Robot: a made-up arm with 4 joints. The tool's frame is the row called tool.
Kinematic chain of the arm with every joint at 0, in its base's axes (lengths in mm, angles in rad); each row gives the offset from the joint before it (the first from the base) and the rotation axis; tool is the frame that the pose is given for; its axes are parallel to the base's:
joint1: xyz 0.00 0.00 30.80 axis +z
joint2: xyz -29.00 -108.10 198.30 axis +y
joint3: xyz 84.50 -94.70 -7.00 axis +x
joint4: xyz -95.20 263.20 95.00 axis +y
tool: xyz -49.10 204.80 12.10
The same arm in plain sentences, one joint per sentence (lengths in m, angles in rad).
The arm has four revolute joints in a row. What follows holds with every joint at zero, and every direction is one of the base frame's. The first joint sits 0.0308 m along +z from the base frame's origin and rotates about +z. The second joint sits 0.0290 m along -x and 0.1081 m along -y and 0.1983 m along +z from the first joint and rotates about +y. The third joint sits 0.0845 m along +x and 0.0947 m along -y and 0.0070 m along -z from the second joint and rotates about +x. The fourth joint sits 0.0952 m along -x and 0.2632 m along +y and 0.0950 m along +z from the third joint and rotates about +y. The tool frame, which is the frame that the pose is given for, sits 0.0491 m along -x and 0.2048 m along +y and 0.0121 m along +z from the fourth joint; its axes are parallel to the base frame's.
